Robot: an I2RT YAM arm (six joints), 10 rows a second.
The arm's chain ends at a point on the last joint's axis. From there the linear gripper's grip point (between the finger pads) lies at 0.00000 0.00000 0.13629 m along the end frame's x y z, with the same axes.
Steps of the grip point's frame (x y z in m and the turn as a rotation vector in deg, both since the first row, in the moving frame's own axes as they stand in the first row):
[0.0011, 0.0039, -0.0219, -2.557, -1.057, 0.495]
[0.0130, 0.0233, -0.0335, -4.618, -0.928, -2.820]
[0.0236, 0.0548, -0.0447, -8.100, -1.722, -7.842]
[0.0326, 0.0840, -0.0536, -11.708, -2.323, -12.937]
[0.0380, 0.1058, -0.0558, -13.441, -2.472, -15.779]
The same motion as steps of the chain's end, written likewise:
[0.0036, -0.0022, -0.0217, -2.557, -1.057, 0.495]
[0.0149, 0.0123, -0.0330, -4.618, -0.928, -2.820]
[0.0264, 0.0354, -0.0433, -8.100, -1.722, -7.842]
[0.0349, 0.0560, -0.0507, -11.708, -2.323, -12.937]
[0.0394, 0.0737, -0.0520, -13.441, -2.472, -15.779]

